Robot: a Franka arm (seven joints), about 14 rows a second.
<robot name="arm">
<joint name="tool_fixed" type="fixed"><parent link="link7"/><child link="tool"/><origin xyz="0 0 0.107"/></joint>
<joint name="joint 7" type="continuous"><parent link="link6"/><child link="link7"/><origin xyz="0.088 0 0" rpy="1.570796 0 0"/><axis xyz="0 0 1"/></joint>
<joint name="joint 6" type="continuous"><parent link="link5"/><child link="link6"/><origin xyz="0 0 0" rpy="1.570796 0 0"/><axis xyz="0 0 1"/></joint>
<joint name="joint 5" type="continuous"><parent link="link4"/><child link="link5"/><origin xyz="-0.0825 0.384 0" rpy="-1.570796 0 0"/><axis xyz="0 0 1"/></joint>
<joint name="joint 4" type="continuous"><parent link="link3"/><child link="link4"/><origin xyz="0.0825 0 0" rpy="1.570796 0 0"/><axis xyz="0 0 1"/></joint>
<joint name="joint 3" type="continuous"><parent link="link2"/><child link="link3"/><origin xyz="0 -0.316 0" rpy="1.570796 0 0"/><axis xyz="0 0 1"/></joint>
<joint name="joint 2" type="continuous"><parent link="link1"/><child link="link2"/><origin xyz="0 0 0" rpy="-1.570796 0 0"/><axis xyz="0 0 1"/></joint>
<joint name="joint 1" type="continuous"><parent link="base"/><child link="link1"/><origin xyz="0 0 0.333"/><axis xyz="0 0 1"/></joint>
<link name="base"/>
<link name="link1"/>
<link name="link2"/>
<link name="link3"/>
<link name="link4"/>
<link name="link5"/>
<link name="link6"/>
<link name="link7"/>
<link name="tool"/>
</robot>
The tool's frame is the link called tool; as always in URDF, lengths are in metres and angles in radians. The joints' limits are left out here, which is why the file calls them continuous.
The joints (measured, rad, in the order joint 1, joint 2, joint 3, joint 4, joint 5, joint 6, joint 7), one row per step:
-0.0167, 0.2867, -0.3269, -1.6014, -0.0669, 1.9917, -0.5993
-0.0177, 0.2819, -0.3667, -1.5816, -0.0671, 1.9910, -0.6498
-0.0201, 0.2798, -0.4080, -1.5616, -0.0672, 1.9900, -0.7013
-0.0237, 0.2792, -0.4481, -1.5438, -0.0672, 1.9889, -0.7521
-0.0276, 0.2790, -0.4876, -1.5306, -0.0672, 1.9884, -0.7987
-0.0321, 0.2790, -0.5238, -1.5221, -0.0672, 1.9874, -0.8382
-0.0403, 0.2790, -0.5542, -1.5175, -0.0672, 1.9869, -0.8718
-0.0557, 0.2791, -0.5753, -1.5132, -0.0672, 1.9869, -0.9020
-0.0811, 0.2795, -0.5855, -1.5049, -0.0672, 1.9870, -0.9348
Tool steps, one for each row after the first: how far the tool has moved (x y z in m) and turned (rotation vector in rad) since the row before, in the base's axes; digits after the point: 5 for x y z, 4 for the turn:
-0.00660, -0.02250, 0.01492, -0.0215, -0.0127, 0.0121
-0.00800, -0.02368, 0.01366, -0.0231, -0.0084, 0.0100
-0.00917, -0.02321, 0.01182, -0.0227, -0.0035, 0.0089
-0.01053, -0.02255, 0.00955, -0.0211, 0.0007, 0.0045
-0.01119, -0.02072, 0.00700, -0.0173, 0.0046, -0.0005
-0.01173, -0.01954, 0.00479, -0.0134, 0.0065, -0.0048
-0.01182, -0.01865, 0.00393, -0.0105, 0.0059, -0.0063
-0.01186, -0.01852, 0.00483, -0.0100, 0.0040, -0.0028

